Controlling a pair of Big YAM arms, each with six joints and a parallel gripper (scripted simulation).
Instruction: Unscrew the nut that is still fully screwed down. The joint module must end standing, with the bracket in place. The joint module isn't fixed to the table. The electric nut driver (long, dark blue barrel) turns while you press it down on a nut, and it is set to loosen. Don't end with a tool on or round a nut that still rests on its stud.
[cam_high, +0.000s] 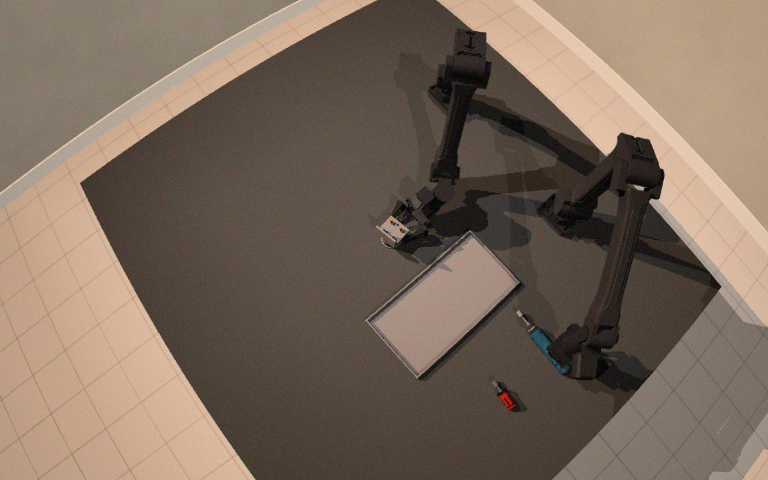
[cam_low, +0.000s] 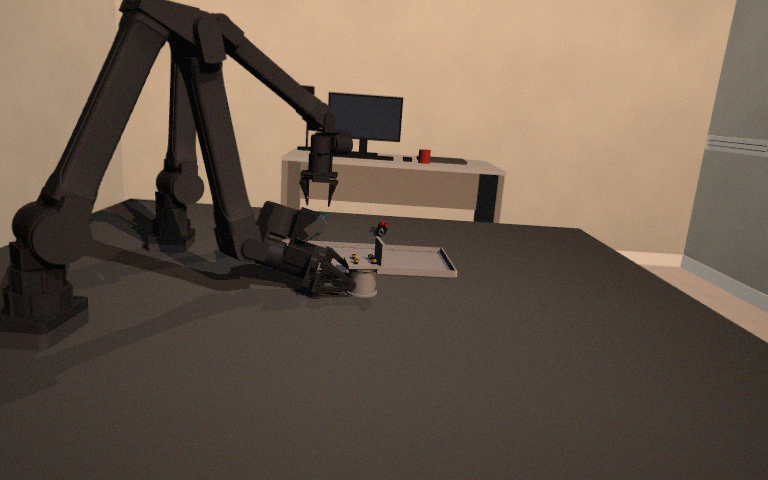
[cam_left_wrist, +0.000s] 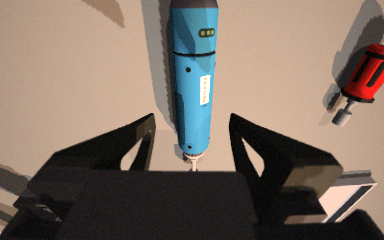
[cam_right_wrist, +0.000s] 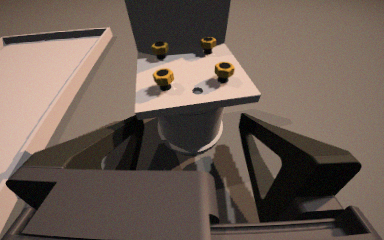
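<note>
Right now the joint module is 20 mm ahead of my right hand and 10 mm above it. Round my right hand: shallow grey tray: 250 mm to the left, 20 mm below, 20 mm ahead; nut: 50 mm above, 30 mm ahead, 20 mm to the left; grey bracket: 50 mm above, 20 mm ahead.
</note>
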